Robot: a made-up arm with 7 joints.
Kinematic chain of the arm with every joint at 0, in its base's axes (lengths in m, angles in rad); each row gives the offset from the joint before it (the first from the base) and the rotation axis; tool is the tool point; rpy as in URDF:
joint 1: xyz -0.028 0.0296 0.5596 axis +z
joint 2: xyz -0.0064 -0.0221 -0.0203 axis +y
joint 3: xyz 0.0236 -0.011 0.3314 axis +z
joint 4: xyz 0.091 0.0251 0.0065 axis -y
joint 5: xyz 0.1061 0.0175 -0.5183 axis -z
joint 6: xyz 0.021 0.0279 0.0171 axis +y
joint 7: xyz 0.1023 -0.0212 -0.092 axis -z
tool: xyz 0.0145 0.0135 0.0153 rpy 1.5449 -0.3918 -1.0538
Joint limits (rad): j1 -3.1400..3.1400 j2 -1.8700..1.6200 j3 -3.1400..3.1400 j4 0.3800..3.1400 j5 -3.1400..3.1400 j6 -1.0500..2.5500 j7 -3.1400..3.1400
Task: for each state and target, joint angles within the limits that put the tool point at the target. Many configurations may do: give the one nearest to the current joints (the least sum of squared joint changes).
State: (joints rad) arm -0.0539 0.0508 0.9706 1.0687 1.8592 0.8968 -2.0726
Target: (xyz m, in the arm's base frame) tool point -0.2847 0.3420 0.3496
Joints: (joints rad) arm 0.6404 0.3578 1.4248 0.3991 1.8547 0.9575 -2.0828
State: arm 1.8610 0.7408 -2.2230 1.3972 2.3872 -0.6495 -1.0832
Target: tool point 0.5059 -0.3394 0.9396
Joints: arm 1.6873 0.0364 -2.2460 1.5872 2.2873 -0.2471 -1.0966
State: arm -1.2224 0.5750 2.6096 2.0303 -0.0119 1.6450 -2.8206
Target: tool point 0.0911 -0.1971 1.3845
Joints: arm -1.3774 0.8598 2.8492 2.2622 0.0144 1.6383 -2.8103
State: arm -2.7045 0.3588 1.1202 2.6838 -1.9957 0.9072 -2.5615
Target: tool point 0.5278 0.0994 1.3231
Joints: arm -2.4623 -0.5347 1.4595 2.6098 -1.9954 0.7806 -2.5553
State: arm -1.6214 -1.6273 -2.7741 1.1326 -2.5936 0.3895 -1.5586
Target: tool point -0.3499 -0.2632 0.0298
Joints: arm -0.9301 -1.8700 -2.5802 1.1097 -2.5554 0.5004 -1.5417
